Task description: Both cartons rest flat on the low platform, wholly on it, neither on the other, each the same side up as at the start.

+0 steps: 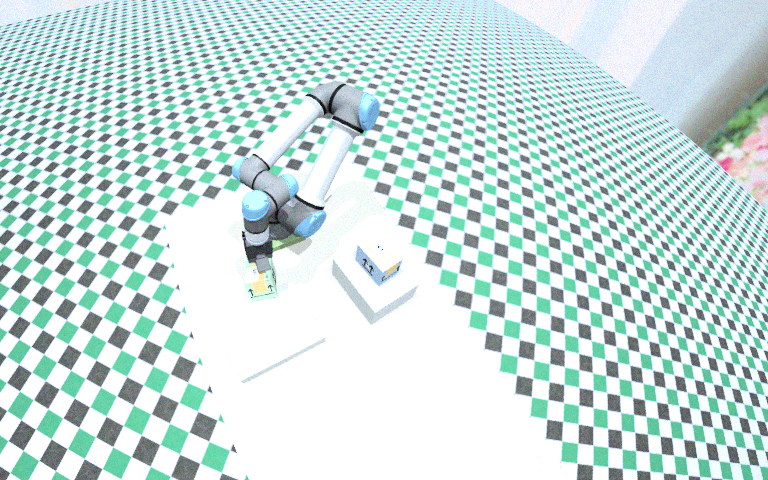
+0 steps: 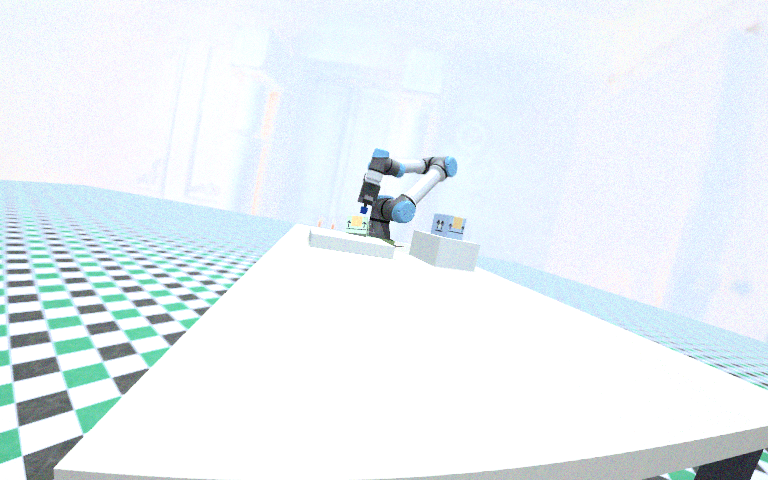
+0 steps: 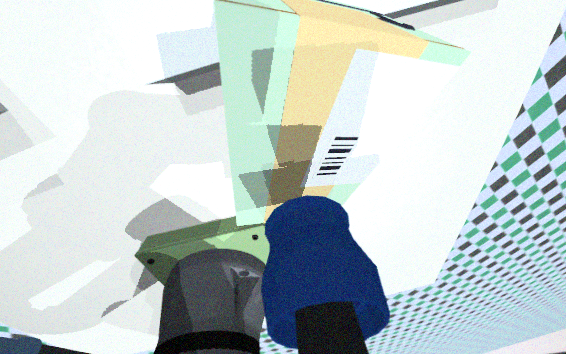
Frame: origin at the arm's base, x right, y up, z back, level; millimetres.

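Where they show: hand, tool point: (image 2: 362,213) (image 3: 308,231); arm's base, link origin: (image 1: 277,224) (image 2: 376,236) (image 3: 222,281).
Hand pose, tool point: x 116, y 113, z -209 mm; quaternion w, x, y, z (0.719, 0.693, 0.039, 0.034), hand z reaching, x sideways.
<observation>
Each offset is from my tool point to the centre of the thing.
A pale green carton {dx +11, dy -79, dz -21 mm} (image 1: 261,285) (image 2: 356,224) (image 3: 260,95) with a tan tape stripe and a barcode label rests flat on the low white platform {dx +49, dy -123, dz -205 mm} (image 1: 218,320) (image 2: 343,242), close to the robot base. My blue suction cup (image 1: 259,268) (image 2: 363,210) (image 3: 319,247) hangs a short way above the carton's top with a gap between them; it holds nothing. A blue carton {dx -379, dy +21, dz -148 mm} (image 1: 378,263) (image 2: 449,226) with arrow marks stands on the taller white block {dx -373, dy -87, dz -162 mm} (image 1: 374,305) (image 2: 441,252) to the right, off the low platform.
The arm's base sits on a green plate (image 3: 199,236) (image 1: 287,244) just behind the green carton. Platform and block stand on a large white slab (image 2: 374,361), with green and grey checkered floor (image 1: 529,154) around it.
</observation>
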